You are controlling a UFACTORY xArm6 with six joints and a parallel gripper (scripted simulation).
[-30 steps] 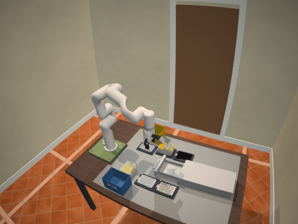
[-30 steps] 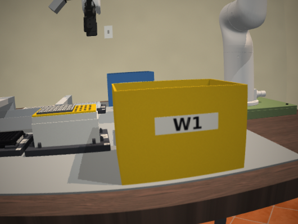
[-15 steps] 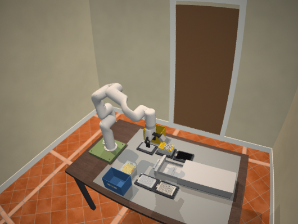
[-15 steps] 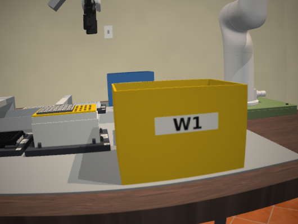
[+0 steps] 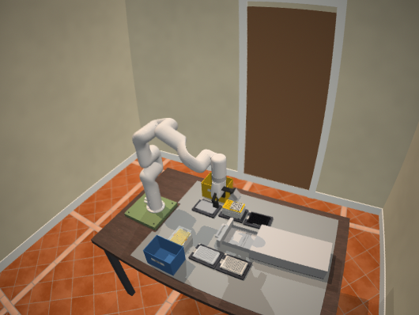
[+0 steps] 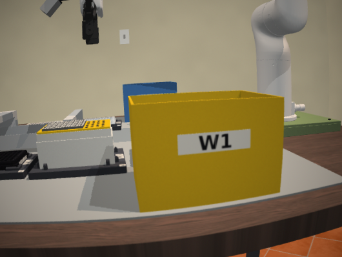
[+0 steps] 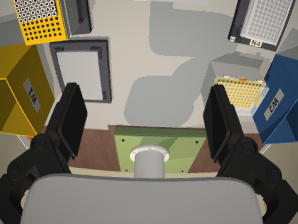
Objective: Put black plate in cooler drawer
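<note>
Right now the black plate is 20 cm ahead of my hand, 16 cm to the left of it and 22 cm below it. Round my hand: dark nest (20 cm ahead, 16 cm to the left, 24 cm below); cooler drawer (15 cm ahead, 3 cm to the right, 22 cm below); tip box (2 cm ahead, 16 cm to the left, 19 cm below).
</note>
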